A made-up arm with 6 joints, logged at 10 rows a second.
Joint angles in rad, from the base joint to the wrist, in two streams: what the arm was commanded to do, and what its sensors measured. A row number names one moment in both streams.
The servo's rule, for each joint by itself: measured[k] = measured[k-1] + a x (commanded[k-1-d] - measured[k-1]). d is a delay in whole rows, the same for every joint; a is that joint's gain. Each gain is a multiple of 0.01, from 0.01 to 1. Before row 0 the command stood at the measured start. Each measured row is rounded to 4 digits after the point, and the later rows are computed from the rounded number. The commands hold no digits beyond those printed.
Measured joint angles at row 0:
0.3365 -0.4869 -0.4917 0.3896 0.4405 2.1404
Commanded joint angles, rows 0 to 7:
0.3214 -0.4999 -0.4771 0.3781 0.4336 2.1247
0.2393 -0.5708 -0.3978 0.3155 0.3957 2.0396
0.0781 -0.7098 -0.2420 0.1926 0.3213 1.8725
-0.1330 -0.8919 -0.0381 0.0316 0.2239 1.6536
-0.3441 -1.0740 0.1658 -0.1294 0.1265 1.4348
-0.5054 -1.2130 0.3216 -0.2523 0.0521 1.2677
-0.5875 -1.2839 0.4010 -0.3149 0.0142 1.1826
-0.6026 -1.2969 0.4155 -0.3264 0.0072 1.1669
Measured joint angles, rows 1 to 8:
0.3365 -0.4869 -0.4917 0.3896 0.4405 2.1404
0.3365 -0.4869 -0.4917 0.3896 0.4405 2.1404
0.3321 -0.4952 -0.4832 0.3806 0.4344 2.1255
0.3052 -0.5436 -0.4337 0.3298 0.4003 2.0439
0.2393 -0.6500 -0.3225 0.2228 0.3308 1.8811
0.1313 -0.8048 -0.1575 0.0737 0.2367 1.6650
-0.0066 -0.9771 0.0300 -0.0847 0.1397 1.4463
-0.1513 -1.1281 0.1991 -0.2154 0.0626 1.2766
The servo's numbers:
d 2
a 0.29 0.64 0.58 0.78 0.88 0.95

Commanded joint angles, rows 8 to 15:
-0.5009 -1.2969 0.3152 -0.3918 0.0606 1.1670
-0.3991 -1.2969 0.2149 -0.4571 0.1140 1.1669
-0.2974 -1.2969 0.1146 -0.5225 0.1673 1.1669
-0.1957 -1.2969 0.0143 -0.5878 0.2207 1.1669
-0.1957 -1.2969 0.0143 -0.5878 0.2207 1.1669
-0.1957 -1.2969 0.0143 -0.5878 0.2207 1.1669
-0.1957 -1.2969 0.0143 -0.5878 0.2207 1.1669
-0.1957 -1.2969 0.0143 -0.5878 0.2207 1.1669
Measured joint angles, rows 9 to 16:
-0.2778 -1.2278 0.3162 -0.2930 0.0200 1.1873
-0.3720 -1.2720 0.3738 -0.3191 0.0087 1.1679
-0.4094 -1.2879 0.3398 -0.3758 0.0544 1.1670
-0.4064 -1.2937 0.2674 -0.4392 0.1068 1.1669
-0.3748 -1.2957 0.1788 -0.5042 0.1600 1.1669
-0.3229 -1.2965 0.0834 -0.5694 0.2134 1.1669
-0.2860 -1.2968 0.0433 -0.5838 0.2198 1.1669
-0.2598 -1.2969 0.0265 -0.5869 0.2206 1.1669

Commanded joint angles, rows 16 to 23:
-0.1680 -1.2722 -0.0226 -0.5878 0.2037 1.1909
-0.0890 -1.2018 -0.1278 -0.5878 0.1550 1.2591
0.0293 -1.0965 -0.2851 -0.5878 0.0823 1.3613
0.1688 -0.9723 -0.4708 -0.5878 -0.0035 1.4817
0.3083 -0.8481 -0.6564 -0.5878 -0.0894 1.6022
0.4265 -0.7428 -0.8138 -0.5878 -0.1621 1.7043
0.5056 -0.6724 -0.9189 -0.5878 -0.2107 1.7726
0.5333 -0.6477 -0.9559 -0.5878 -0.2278 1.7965
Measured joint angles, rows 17 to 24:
-0.2412 -1.2969 0.0194 -0.5876 0.2207 1.1669
-0.2280 -1.2969 0.0164 -0.5878 0.2207 1.1669
-0.2106 -1.2811 -0.0062 -0.5878 0.2057 1.1897
-0.1753 -1.2303 -0.0767 -0.5878 0.1611 1.2556
-0.1160 -1.1447 -0.1976 -0.5878 0.0918 1.3560
-0.0334 -1.0344 -0.3561 -0.5878 0.0079 1.4754
0.0657 -0.9152 -0.5303 -0.5878 -0.0777 1.5959
0.1703 -0.8049 -0.6947 -0.5878 -0.1520 1.6989

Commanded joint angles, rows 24 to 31:
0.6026 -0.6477 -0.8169 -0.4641 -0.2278 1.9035
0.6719 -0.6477 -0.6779 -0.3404 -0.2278 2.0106
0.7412 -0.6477 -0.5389 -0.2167 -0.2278 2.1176
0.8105 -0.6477 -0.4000 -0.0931 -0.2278 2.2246
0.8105 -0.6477 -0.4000 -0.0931 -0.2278 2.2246
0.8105 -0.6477 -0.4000 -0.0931 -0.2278 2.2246
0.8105 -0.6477 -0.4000 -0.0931 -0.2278 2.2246
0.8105 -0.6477 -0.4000 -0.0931 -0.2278 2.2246
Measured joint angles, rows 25 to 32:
0.2675 -0.7201 -0.8247 -0.5878 -0.2037 1.7689
0.3446 -0.6738 -0.9008 -0.5878 -0.2249 1.7951
0.4194 -0.6571 -0.8521 -0.4913 -0.2275 1.8981
0.4926 -0.6511 -0.7511 -0.3736 -0.2278 2.0050
0.5647 -0.6489 -0.6280 -0.2512 -0.2278 2.1120
0.6360 -0.6481 -0.4958 -0.1279 -0.2278 2.2190
0.6866 -0.6478 -0.4402 -0.1008 -0.2278 2.2243
0.7225 -0.6477 -0.4169 -0.0948 -0.2278 2.2246

